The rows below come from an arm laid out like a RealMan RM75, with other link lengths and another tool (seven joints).
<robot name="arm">
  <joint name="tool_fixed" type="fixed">
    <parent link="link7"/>
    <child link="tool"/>
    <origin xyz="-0.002 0.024 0.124" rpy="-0.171 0 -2.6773"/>
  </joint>
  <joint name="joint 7" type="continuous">
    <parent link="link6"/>
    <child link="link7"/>
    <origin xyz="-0.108 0 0" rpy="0 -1.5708 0"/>
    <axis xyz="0 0 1"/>
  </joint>
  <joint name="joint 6" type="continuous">
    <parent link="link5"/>
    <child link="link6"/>
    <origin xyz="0 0 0" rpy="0 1.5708 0"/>
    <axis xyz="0 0 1"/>
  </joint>
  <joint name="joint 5" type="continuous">
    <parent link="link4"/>
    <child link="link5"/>
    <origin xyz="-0.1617 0 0" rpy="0 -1.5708 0"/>
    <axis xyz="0 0 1"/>
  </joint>
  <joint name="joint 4" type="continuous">
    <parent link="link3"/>
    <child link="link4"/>
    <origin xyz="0 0 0" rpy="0 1.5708 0"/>
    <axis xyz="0 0 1"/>
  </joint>
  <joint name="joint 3" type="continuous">
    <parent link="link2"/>
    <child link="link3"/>
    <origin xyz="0.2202 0 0" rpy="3.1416 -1.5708 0"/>
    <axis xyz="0 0 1"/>
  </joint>
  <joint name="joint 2" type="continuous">
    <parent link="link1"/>
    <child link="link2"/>
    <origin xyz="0 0 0" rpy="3.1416 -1.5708 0"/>
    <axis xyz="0 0 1"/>
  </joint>
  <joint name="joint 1" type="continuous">
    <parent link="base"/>
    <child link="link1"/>
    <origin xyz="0 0 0.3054" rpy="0 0 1.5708"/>
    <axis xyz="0 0 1"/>
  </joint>
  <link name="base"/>
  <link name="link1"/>
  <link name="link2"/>
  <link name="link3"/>
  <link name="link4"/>
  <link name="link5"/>
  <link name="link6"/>
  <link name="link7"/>
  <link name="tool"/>
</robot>
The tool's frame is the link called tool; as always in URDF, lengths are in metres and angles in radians. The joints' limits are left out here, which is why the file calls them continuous.
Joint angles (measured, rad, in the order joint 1, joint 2, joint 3, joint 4, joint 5, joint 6, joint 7), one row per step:
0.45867 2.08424 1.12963 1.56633 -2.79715 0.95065 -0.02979
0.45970 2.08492 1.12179 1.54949 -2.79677 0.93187 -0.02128
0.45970 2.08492 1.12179 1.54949 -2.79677 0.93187 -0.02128
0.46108 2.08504 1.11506 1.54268 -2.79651 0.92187 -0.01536
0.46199 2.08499 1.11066 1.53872 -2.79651 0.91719 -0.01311
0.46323 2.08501 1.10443 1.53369 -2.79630 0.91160 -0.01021
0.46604 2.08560 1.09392 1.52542 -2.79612 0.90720 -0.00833
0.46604 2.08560 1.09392 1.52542 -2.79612 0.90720 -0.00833
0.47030 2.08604 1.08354 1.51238 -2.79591 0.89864 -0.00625
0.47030 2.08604 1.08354 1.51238 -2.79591 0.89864 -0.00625
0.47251 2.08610 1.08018 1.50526 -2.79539 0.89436 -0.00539
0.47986 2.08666 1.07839 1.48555 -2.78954 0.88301 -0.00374
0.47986 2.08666 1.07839 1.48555 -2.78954 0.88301 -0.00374
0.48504 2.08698 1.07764 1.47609 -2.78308 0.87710 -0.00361
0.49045 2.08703 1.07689 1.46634 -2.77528 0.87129 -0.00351
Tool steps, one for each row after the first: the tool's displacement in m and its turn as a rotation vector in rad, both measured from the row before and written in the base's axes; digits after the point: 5 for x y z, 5 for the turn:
0.00122 0.00024 -0.00254 0.00025 0.00543 -0.00458
0.00000 0.00000 0.00000 0.00000 0.00000 0.00000
-0.00036 -0.00032 -0.00165 -0.00106 0.00373 0.00020
0.00002 -0.00039 -0.00109 -0.00161 0.00033 0.00083
0.00001 -0.00071 -0.00158 -0.00286 0.00016 0.00114
0.00056 -0.00174 -0.00301 -0.00776 -0.00437 0.00246
0.00000 0.00000 0.00000 0.00000 0.00000 0.00000
0.00097 -0.00112 -0.00314 -0.00652 -0.00443 0.00237
0.00000 0.00000 0.00000 0.00000 0.00000 0.00000
0.00075 -0.00015 -0.00120 -0.00211 -0.00184 -0.00012
0.00149 0.00081 -0.00219 -0.00289 0.00054 -0.00446
0.00000 0.00000 0.00000 0.00000 0.00000 0.00000
-0.00021 0.00021 -0.00135 -0.00317 0.00288 -0.00143
-0.00016 0.00013 -0.00141 -0.00379 0.00331 -0.00212

